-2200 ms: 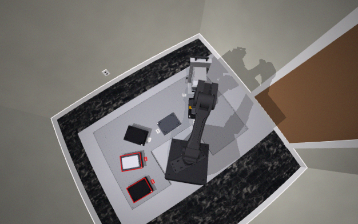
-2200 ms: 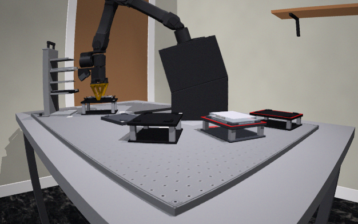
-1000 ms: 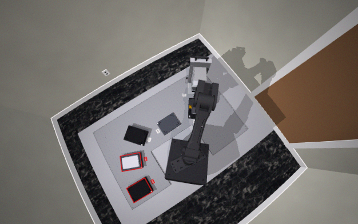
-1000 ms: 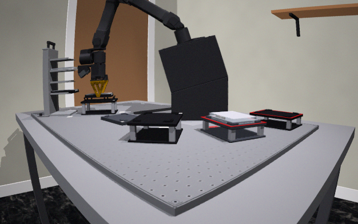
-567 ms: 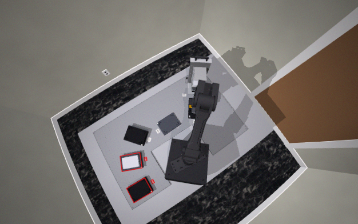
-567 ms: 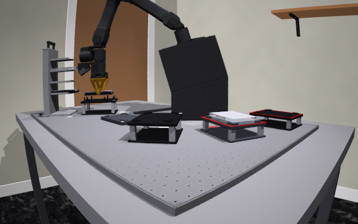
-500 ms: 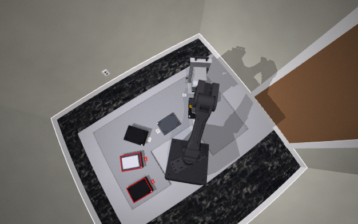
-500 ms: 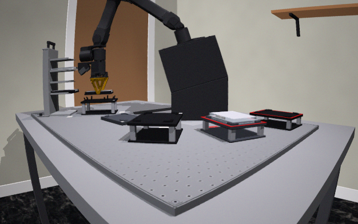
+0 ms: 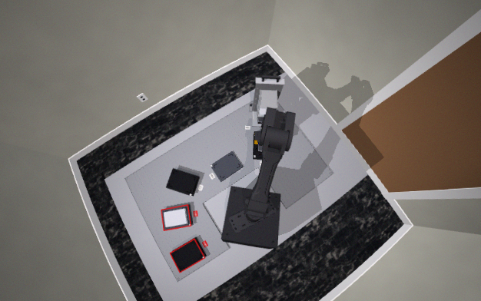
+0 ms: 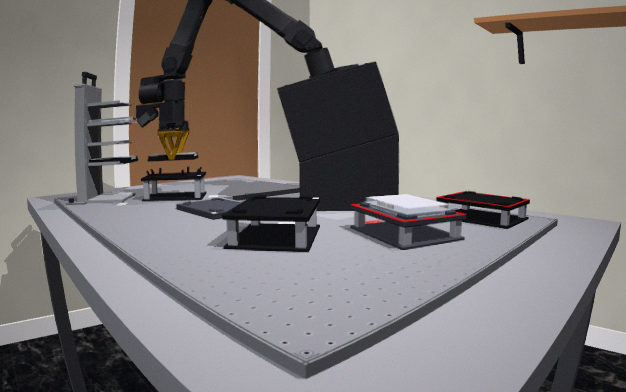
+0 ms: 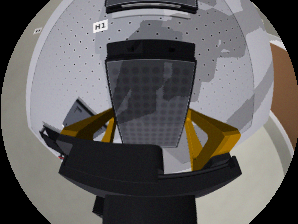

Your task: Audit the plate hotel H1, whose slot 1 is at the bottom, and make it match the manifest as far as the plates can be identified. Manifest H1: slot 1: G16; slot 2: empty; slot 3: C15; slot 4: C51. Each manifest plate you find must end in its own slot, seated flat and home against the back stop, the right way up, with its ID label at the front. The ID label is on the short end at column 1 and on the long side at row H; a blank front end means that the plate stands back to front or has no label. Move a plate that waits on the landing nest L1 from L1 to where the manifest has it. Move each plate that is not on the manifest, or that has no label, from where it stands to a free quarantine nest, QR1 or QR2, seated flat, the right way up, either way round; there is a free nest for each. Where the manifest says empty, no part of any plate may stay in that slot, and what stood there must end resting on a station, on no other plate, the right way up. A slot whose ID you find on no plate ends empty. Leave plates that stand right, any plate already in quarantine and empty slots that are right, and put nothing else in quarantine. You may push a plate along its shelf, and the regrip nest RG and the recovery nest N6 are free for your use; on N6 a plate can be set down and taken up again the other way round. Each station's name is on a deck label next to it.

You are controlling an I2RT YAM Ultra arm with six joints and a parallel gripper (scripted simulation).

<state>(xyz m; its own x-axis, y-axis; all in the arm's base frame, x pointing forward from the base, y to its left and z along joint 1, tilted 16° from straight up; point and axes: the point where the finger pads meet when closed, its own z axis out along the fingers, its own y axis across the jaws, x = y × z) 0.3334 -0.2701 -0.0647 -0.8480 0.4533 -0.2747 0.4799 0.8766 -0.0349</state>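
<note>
Right now my hand is 50 mm above the pinned nest. Round my hand: hotel foot: 180 mm ahead, 110 mm below, 100 mm to the right; H1 deck label: 160 mm ahead, 110 mm below, 20 mm to the left; grey plate hotel H1: 230 mm ahead, 130 mm to the right, 50 mm above.
</note>
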